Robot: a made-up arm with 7 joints.
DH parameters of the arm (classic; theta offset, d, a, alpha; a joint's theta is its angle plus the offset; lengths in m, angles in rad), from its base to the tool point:
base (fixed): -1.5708 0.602 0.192 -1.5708
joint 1: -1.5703 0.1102 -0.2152 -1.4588
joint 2: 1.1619 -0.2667 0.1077 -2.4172
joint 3: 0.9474 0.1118 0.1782 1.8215
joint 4: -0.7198 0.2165 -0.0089 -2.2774
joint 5: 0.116 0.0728 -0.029 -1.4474
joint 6: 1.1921 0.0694 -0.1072 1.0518
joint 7: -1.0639 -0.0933 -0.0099 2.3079
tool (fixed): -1.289 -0.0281 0 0
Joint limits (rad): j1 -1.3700..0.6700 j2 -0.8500..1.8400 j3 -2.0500..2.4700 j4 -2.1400..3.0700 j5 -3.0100..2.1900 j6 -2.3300..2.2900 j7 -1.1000..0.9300
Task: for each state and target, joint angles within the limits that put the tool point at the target. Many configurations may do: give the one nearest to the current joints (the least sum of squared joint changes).
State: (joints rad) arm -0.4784 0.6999 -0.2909 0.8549 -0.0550 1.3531 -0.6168
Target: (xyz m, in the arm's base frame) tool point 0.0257 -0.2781 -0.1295
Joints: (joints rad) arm -0.7310 1.6138 -0.3535 0.5120 -0.5373 1.6931 -0.5540
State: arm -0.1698 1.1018 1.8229 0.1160 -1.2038 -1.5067 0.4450
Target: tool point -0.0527 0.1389 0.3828
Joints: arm -0.1462 1.1479 1.7265 0.0667 -1.1483 -1.5373 0.4357
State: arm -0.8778 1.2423 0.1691 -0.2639 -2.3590 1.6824 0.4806
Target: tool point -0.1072 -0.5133 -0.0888
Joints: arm -1.0796 1.3218 -0.0941 0.1854 -2.5588 1.7603 0.4022
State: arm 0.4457 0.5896 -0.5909 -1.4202 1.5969 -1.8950 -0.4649
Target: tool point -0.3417 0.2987 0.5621
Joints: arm 0.6700 0.6891 0.2350 -1.4470 1.4200 -2.1453 -0.4360
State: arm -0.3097 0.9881 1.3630 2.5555 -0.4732 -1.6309 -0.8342
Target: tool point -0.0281 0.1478 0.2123
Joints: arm -0.7057 0.8380 1.5379 2.9051 -0.7873 -1.7854 -0.7023
